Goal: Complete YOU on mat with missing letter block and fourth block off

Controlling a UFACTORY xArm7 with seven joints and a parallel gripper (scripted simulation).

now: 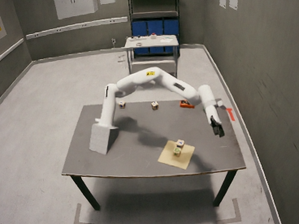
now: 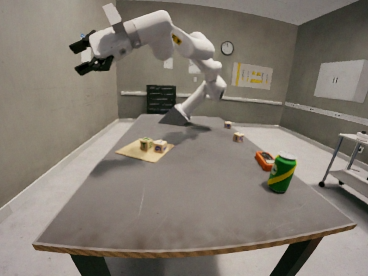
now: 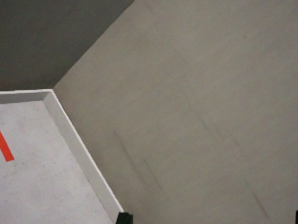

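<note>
Now: the block 73 cm behind my hand, 62 cm to the left of it and 34 cm below it. Also, from my hand: green can 63 cm to the left, 30 cm below, 1 cm ahead; then orange device 67 cm to the left, 34 cm below, 16 cm behind; then tan mat 36 cm below, 22 cm behind, 13 cm to the left.
</note>
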